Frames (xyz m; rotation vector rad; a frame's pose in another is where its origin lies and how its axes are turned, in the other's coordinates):
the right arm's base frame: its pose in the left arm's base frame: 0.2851 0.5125 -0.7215 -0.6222 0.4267 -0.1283
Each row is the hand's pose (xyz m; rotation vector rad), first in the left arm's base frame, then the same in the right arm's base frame.
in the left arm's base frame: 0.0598 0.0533 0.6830 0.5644 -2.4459 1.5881
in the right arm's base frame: -0.5818 -1.1963 0.6817 -0.4009 2.6212 -0.8181
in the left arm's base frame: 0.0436 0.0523 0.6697 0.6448 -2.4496 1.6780
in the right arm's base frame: -0.5915 -1.1891 0.6646 -0.4092 2.5236 -0.8707
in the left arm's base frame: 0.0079 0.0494 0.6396 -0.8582 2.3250 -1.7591
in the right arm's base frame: -0.6127 -1.1734 0.6259 -0.4543 2.2405 -0.9419
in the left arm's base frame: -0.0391 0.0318 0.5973 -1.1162 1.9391 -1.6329
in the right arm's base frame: -0.6362 -1.1622 0.5657 -0.5725 1.8391 -0.9785
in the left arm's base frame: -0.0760 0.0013 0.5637 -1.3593 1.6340 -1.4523
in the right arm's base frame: -0.6506 -1.1666 0.5091 -0.7280 1.4989 -0.9500
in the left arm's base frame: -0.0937 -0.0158 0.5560 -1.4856 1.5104 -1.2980
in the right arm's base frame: -0.6598 -1.1757 0.4868 -0.8275 1.3356 -0.8770
